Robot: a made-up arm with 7 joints.
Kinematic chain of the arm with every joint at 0, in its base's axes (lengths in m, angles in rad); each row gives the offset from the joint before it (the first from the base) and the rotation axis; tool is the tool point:
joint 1: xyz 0 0 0.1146 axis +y
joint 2: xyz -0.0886 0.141 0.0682 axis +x
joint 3: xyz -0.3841 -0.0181 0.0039 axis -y
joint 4: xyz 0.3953 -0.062 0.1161 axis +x
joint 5: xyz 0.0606 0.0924 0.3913 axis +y
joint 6: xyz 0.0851 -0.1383 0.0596 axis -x
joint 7: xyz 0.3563 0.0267 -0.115 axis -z
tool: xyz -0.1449 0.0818 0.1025
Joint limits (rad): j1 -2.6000..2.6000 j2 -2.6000..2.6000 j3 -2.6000..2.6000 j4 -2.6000..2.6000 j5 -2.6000..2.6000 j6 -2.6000..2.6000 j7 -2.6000..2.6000
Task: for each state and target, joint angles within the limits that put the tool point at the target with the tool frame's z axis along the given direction. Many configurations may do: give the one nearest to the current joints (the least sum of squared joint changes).
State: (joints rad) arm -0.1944 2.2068 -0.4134 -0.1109 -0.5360 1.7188 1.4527
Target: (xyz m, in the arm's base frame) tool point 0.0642 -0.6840 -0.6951 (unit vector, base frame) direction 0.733 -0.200 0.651
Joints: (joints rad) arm -0.2258 2.2140 0.2912 -0.0603 -1.1710 2.5981 1.8275
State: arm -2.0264 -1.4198 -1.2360 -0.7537 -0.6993 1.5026 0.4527
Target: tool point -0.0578 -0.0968 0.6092 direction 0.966 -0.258 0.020
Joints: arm -2.2158 -1.3820 -0.9486 -0.7684 -0.7858 1.5656 0.4105
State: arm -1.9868 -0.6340 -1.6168 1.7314 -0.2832 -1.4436 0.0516
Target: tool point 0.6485 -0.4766 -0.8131 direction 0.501 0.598 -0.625
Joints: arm -2.2995 -0.9488 -2.1944 2.4453 0.0995 -1.0140 -0.0622
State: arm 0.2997 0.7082 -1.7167 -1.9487 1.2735 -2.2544 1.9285
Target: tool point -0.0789 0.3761 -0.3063 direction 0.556 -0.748 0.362
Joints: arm 0.3887 0.8748 -1.0526 -1.6114 1.4216 -2.2430 1.9512
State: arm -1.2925 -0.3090 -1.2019 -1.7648 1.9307 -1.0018 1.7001
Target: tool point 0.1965 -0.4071 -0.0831 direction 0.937 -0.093 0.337
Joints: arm -1.2248 -0.6550 -1.1936 -2.1018 1.3800 -0.5201 1.8427
